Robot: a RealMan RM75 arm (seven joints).
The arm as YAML. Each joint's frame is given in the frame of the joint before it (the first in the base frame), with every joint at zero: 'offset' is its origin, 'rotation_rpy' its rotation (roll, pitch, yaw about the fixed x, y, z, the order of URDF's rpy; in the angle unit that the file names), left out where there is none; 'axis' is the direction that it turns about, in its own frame. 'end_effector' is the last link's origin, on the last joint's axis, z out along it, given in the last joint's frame.
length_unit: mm
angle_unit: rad
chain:
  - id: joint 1
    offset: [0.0, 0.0, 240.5]
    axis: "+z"
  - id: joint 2
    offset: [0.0, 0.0, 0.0]
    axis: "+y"
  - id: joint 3
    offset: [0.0, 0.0, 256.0]
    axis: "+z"
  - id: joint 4
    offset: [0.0, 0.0, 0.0]
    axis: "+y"
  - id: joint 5
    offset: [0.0, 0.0, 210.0]
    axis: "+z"
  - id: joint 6
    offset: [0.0, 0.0, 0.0]
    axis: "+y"
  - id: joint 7
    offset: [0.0, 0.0, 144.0]
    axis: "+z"
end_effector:
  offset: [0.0, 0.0, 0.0]
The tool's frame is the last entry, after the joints.
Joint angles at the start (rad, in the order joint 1, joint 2, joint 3, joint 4, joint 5, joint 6, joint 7):
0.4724 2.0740 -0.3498 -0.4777 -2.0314 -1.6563 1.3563
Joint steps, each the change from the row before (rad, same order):
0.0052 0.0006 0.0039 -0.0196 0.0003 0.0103 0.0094
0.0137 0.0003 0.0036 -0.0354 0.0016 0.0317 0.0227
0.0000 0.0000 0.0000 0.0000 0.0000 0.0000 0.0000
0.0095 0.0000 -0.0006 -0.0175 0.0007 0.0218 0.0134
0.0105 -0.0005 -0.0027 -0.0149 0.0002 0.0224 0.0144
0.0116 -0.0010 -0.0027 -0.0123 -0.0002 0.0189 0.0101
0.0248 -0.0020 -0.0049 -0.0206 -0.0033 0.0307 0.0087
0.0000 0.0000 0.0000 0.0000 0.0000 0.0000 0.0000
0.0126 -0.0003 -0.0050 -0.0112 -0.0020 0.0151 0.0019
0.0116 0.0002 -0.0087 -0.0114 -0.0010 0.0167 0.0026
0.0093 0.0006 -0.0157 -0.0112 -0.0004 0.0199 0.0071
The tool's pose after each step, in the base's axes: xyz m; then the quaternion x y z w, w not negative. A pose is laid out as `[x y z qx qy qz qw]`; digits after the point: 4 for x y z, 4 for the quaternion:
[0.2942 0.3034 0.0116 -0.8613 0.3177 0.3580 0.1704]
[0.2942 0.3137 0.0186 -0.8616 0.3174 0.3480 0.1892]
[0.2942 0.3137 0.0186 -0.8616 0.3174 0.3480 0.1892]
[0.2937 0.3200 0.0220 -0.8617 0.3177 0.3417 0.1995]
[0.2928 0.3264 0.0250 -0.8617 0.3185 0.3355 0.2084]
[0.2911 0.3326 0.0277 -0.8625 0.3170 0.3303 0.2159]
[0.2862 0.3442 0.0322 -0.8662 0.3083 0.3204 0.2281]
[0.2862 0.3442 0.0322 -0.8662 0.3083 0.3204 0.2281]
[0.2832 0.3500 0.0341 -0.8689 0.3021 0.3148 0.2338]
[0.2801 0.3555 0.0356 -0.8717 0.2962 0.3084 0.2392]
[0.2775 0.3605 0.0361 -0.8746 0.2926 0.3005 0.2434]

